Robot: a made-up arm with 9 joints. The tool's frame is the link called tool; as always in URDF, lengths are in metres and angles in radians. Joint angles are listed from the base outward.
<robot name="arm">
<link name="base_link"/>
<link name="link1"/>
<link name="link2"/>
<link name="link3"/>
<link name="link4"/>
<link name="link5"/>
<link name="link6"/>
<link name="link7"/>
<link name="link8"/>
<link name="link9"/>
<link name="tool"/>
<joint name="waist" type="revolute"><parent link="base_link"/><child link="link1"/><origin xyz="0 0 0.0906"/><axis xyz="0 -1 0"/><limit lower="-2.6" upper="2.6"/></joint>
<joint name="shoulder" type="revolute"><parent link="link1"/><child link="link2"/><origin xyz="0.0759 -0.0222 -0.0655"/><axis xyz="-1 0 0"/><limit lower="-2.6" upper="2.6"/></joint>
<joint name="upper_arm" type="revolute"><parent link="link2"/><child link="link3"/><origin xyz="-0.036 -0.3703 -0.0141"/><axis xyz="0 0 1"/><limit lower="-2.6" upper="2.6"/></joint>
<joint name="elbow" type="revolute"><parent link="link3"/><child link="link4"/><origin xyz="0.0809 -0.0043 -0.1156"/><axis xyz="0 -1 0"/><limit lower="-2.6" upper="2.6"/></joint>
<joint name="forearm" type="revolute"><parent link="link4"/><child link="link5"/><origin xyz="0.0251 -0.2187 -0.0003"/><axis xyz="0 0 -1"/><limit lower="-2.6" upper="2.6"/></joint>
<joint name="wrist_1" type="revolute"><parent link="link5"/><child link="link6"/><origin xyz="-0.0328 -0.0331 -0.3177"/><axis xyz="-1 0 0"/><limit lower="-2.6" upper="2.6"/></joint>
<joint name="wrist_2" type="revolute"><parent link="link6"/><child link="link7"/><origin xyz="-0.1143 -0.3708 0.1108"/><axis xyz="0 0 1"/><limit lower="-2.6" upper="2.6"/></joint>
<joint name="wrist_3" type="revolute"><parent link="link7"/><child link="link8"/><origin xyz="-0.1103 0.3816 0.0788"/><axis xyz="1 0 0"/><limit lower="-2.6" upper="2.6"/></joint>
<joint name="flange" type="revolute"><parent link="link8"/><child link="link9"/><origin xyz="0.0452 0.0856 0.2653"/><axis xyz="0 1 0"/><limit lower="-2.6" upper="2.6"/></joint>
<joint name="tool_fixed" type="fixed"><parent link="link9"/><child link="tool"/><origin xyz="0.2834 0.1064 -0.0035"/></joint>
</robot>
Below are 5 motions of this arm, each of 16 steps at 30 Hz.
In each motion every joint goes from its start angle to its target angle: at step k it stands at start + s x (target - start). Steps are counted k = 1, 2, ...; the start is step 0. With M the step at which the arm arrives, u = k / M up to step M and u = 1 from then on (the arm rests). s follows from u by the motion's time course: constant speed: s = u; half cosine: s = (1 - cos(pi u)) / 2; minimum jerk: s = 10 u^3 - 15 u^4 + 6 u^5.
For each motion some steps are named. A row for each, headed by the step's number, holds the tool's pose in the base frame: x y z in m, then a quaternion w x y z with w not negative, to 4 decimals.
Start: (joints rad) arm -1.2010 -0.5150 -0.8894 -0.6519 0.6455 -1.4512 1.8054 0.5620 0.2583
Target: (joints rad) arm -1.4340 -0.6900 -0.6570 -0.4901 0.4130 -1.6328 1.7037 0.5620 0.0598
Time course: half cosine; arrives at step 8
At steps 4, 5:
4: -0.4283 0.0494 0.8284 0.7930 0.5091 -0.0341 -0.3329
5: -0.4746 0.0183 0.8628 0.7757 0.5185 -0.0734 -0.3523

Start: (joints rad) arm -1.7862 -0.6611 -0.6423 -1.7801 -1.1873 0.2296 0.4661 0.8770 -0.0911
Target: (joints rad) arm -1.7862 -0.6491 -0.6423 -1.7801 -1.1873 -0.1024 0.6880 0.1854 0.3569
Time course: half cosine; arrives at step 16
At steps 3, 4, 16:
3: -0.6131 -0.5757 0.1272 0.2541 -0.8047 -0.2216 0.4887
4: -0.6063 -0.5898 0.1335 0.2434 -0.8169 -0.2168 0.4758
16: -0.5361 -0.7564 0.3065 0.0695 -0.9286 -0.1938 0.3088

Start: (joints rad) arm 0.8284 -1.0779 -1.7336 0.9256 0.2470 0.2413 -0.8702 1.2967 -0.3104
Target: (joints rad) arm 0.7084 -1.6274 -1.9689 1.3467 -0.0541 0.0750 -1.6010 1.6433 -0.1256
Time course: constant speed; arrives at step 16
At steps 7, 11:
7: -0.3255 0.0222 -0.4663 0.0888 -0.1426 0.5609 0.8106
11: -0.3919 0.0755 -0.4668 0.0967 -0.1067 0.5898 0.7946

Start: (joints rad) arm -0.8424 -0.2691 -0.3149 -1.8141 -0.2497 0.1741 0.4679 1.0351 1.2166
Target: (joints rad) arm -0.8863 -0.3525 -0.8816 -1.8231 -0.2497 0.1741 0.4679 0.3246 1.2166
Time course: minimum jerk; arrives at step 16
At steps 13, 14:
13: -0.0269 -0.6217 0.1067 0.3006 -0.6849 -0.6497 -0.1357
14: -0.0291 -0.6182 0.1120 0.2940 -0.6856 -0.6517 -0.1371

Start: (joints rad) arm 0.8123 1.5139 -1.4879 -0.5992 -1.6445 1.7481 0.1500 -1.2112 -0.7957
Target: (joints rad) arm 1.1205 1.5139 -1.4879 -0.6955 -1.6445 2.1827 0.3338 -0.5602 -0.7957
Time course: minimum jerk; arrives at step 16
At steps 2, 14, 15, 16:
2: -0.1579 -0.8584 -0.2647 0.2457 0.9280 -0.2603 -0.1035
14: 0.0183 -0.8170 -0.4904 0.0338 0.9686 -0.2437 0.0369
15: 0.0218 -0.8160 -0.4923 0.0307 0.9687 -0.2431 0.0396
16: 0.0224 -0.8159 -0.4927 0.0302 0.9687 -0.2430 0.0400

